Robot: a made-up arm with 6 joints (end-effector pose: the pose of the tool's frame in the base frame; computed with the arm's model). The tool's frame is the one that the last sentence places.
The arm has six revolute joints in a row. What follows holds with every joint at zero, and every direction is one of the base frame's. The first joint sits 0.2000 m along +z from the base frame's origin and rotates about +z. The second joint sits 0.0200 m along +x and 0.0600 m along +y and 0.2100 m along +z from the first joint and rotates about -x. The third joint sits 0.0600 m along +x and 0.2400 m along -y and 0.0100 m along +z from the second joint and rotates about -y. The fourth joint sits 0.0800 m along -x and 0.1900 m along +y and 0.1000 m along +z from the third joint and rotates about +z. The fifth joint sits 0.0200 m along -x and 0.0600 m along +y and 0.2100 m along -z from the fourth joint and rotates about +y. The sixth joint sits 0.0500 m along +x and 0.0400 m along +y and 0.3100 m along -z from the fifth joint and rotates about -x. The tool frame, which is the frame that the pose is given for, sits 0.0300 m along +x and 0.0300 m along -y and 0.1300 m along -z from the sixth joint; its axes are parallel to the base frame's.
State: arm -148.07 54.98 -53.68 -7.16 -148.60 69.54
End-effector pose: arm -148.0 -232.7 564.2 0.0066 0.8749 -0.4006 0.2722
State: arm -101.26 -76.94 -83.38 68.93 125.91 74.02
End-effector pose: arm -203.5 -32.9 95.1 0.5703 -0.3736 -0.0343 0.7308
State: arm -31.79 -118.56 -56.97 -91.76 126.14 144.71
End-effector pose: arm 3.0 -19.5 558.4 0.3210 0.3802 -0.1297 0.8577
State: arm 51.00 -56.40 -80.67 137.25 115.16 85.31
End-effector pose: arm -22.2 82.7 113.5 0.3785 -0.0808 0.7612 -0.5205
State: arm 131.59 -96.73 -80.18 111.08 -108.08 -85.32
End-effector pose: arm 216.4 307.4 498.1 0.2749 -0.3375 -0.4341 0.7887
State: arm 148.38 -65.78 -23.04 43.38 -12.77 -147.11
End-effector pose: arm -29.4 -363.3 472.0 0.3056 0.0481 -0.9027 0.2990
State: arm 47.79 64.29 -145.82 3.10 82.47 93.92
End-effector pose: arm -112.1 437.3 665.4 0.1614 -0.0147 -0.9646 -0.2079
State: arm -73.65 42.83 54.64 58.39 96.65 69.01
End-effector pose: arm -362.0 -174.1 461.4 0.1653 -0.5860 0.7853 0.1119
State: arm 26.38 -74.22 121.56 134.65 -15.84 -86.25
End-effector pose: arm 516.0 362.6 294.1 0.5939 0.0811 -0.2879 0.7469
